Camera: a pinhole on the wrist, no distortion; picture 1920 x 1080 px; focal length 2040.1 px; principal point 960.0 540.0 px. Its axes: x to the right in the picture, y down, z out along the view. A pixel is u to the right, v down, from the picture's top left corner.
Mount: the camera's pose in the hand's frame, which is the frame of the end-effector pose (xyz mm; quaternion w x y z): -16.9 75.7 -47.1 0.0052 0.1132 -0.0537 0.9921
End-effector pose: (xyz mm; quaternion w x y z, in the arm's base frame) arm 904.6 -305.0 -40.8 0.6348 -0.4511 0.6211 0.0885
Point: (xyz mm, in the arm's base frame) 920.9 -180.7 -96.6
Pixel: 1255 169
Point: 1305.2 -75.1 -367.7
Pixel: 440 529
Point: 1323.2 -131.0 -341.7
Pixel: 376 738
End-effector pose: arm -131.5 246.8 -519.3 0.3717 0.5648 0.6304 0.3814
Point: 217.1 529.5 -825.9
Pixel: 403 969
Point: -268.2 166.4 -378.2
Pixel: behind the camera
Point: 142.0 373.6 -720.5
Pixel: 782 960
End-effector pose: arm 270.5 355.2 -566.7 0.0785 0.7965 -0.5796 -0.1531
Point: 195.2 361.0 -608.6
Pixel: 1489 737
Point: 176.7 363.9 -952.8
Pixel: 1230 825
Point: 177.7 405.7 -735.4
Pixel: 1705 843
